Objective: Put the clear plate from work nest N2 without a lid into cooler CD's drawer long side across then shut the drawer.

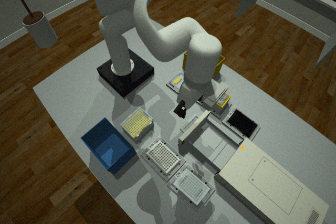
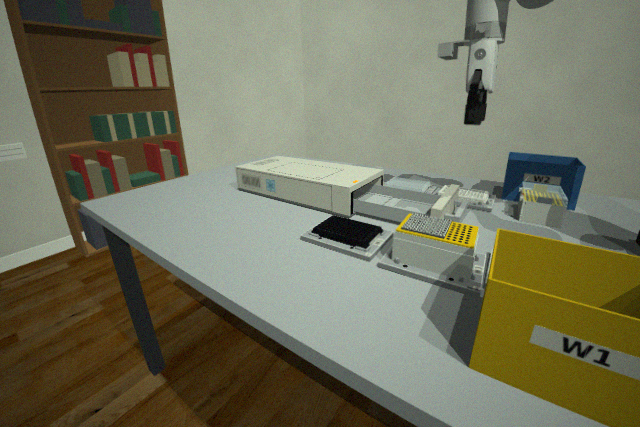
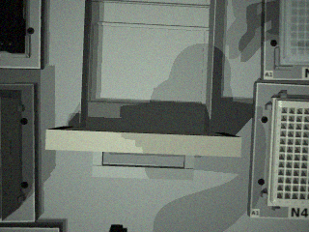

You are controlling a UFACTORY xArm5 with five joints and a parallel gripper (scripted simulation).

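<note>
Right now the clear plate is 230 mm below my hand, 180 mm ahead of it and 170 mm to the right of it. From my hand the other things lie so: tip box: 220 mm to the left, 190 mm below, 10 mm ahead; drawer: 210 mm below, 160 mm ahead, 30 mm to the left; white plate: 230 mm below, 160 mm to the right, 20 mm ahead.
</note>
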